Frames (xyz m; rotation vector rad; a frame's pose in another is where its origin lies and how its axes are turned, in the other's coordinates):
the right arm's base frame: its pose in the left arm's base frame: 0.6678 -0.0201 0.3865 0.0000 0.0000 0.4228
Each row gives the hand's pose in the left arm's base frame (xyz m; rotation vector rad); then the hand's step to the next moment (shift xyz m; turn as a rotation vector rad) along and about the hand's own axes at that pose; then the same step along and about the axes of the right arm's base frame.
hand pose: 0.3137 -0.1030 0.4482 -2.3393 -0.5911 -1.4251
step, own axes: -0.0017 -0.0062 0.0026 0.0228 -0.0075 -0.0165
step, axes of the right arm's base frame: 0.0008 0.0065 -0.0022 -0.0053 0.0050 0.0282
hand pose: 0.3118 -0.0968 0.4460 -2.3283 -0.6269 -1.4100
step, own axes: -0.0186 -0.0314 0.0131 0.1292 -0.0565 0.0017
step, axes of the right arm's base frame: -0.0013 0.0329 -0.0204 0.0516 0.0569 0.1183
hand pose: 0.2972 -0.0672 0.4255 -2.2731 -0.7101 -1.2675
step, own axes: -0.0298 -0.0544 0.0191 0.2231 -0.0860 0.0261
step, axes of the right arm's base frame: -0.0128 0.0571 -0.0282 0.1113 0.0937 0.1916
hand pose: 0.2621 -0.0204 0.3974 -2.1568 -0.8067 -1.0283
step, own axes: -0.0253 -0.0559 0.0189 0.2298 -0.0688 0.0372
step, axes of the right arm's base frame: -0.0241 0.0574 -0.0159 0.1300 0.0842 0.1869
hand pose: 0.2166 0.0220 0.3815 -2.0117 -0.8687 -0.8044
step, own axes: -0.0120 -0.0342 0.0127 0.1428 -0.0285 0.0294
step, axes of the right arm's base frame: -0.0188 0.0334 -0.0016 0.0919 0.0460 0.1073
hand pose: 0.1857 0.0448 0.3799 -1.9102 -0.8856 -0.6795
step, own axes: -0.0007 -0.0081 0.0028 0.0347 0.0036 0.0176
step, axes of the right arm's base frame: -0.0039 0.0073 0.0022 0.0333 0.0125 0.0162
